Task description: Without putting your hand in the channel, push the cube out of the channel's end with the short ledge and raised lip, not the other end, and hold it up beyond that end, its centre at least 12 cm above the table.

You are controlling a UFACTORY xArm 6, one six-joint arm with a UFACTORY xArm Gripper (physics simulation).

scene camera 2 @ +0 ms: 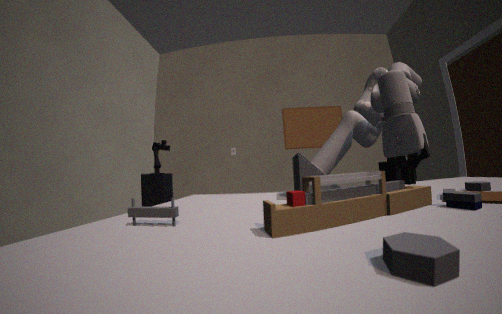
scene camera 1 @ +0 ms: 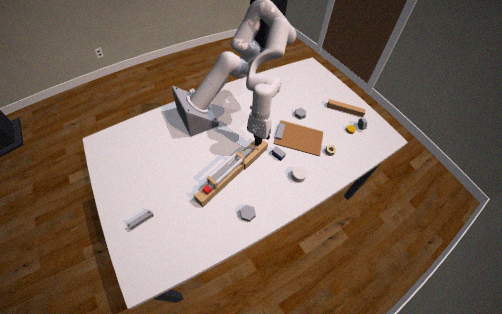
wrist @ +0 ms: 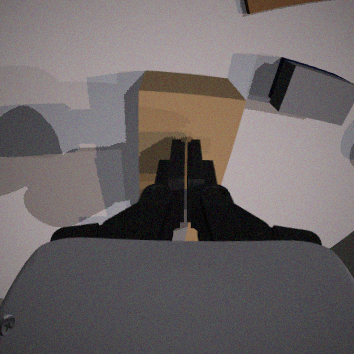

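The red cube (scene camera 1: 207,189) (scene camera 2: 296,198) sits on the short ledge at the channel's near-left end, outside the clear-covered stretch, between the wooden arch and the raised lip (scene camera 2: 270,204). The wooden channel (scene camera 1: 229,178) (scene camera 2: 350,211) lies on the table. A long grey bar (scene camera 2: 345,192) lies inside it and reaches out past the right-hand arch. My gripper (scene camera 1: 258,143) (scene camera 2: 403,182) (wrist: 185,159) is shut and empty, pointing down over the wooden far-end section (wrist: 200,112), away from the cube. The cube does not show in the wrist view.
A dark-edged grey block (scene camera 1: 278,153) (scene camera 2: 462,199) (wrist: 315,92) lies beside the far end. A brown board (scene camera 1: 302,140), a white disc (scene camera 1: 298,174) and a grey hexagonal block (scene camera 1: 247,213) (scene camera 2: 420,257) lie right of the channel. A grey pegged bar (scene camera 1: 139,219) (scene camera 2: 153,212) lies left.
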